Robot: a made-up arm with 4 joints.
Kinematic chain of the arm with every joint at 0, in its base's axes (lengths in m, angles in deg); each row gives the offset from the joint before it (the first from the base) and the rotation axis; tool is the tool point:
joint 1: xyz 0 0 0.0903 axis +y
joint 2: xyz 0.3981 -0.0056 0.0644 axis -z
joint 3: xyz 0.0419 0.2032 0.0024 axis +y
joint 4: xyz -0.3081 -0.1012 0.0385 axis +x
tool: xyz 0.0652 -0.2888 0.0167
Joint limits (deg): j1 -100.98..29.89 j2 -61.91..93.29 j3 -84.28..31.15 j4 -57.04..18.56
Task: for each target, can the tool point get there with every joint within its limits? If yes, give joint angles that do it. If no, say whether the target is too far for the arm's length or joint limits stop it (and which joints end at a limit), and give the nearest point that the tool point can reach.
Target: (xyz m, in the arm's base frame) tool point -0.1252 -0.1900 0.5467
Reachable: yes | joints -62.03 -24.54 19.21 -27.89
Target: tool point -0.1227 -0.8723 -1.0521
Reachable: no: too far | nearest point 0.2463 -0.2552 -0.2240 | short by 1.097 m
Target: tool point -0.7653 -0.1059 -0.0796
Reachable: no: joint limits stop it (at a limit: joint 1, joint 4) | nearest point -0.4229 -0.0446 0.2479 | short by 0.478 m
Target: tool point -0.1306 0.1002 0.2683
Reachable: yes | joints -79.92 67.28 6.02 -2.52
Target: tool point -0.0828 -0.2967 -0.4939
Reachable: no: joint limits stop it (at a limit: joint 1, joint 3, joint 4) | nearest point 0.1720 -0.1636 -0.2146 | short by 0.401 m
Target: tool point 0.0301 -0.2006 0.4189
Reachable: yes | joints -35.96 -22.00 -10.97 -38.65
